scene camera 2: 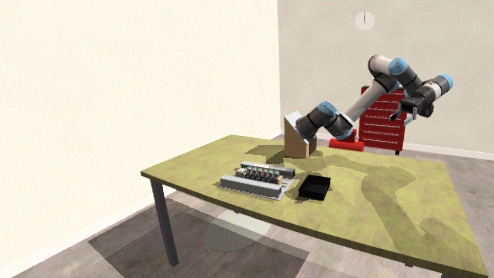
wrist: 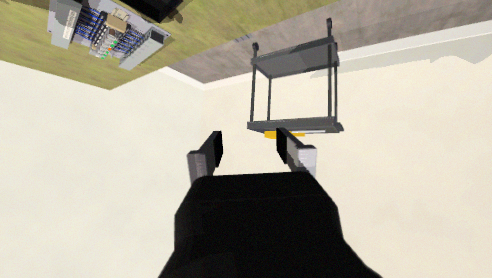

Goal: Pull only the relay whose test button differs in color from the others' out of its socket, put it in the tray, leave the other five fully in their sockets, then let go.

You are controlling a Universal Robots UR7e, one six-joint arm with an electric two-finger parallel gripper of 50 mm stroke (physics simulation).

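Places are measured from the arm's base along level axes (x ahead, y left, z up), in centimetres.
Pixels of known places: gripper, fingertip midpoint: (scene camera 2: 396,121) (wrist: 249,140); arm's base, link origin: (scene camera 2: 304,129).
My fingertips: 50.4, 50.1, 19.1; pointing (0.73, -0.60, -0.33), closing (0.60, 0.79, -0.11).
Note:
Ahead of a thing's pixels: the offset from my fingertips to its top centre, as dx, dy, dz. "pt": to the spot under its first point.
The row of small relays (scene camera 2: 258,173) (wrist: 105,45) stands between two grey slotted ducts on the table. Several green spots show on its tops, with one orange-red spot among them in the wrist view; single relays are too small to tell apart well. The black tray @[pt -3.7, -30.7, -34.7] (scene camera 2: 314,188) (wrist: 156,7) lies beside the relay assembly, to its right in the scene view, and is cut off by the top edge in the wrist view. My gripper (scene camera 2: 401,120) (wrist: 249,140) is open and empty, high in the air and far from the relays and tray.
The grey ducts @[+9.0, -57.8, -30.7] (scene camera 2: 250,185) (wrist: 144,49) flank the relays. The arm stands on a wooden block (scene camera 2: 296,146) at the table's back. A red drawer cabinet (scene camera 2: 382,120) stands behind the table. A dark cart (wrist: 295,123) shows by the wall in the wrist view.

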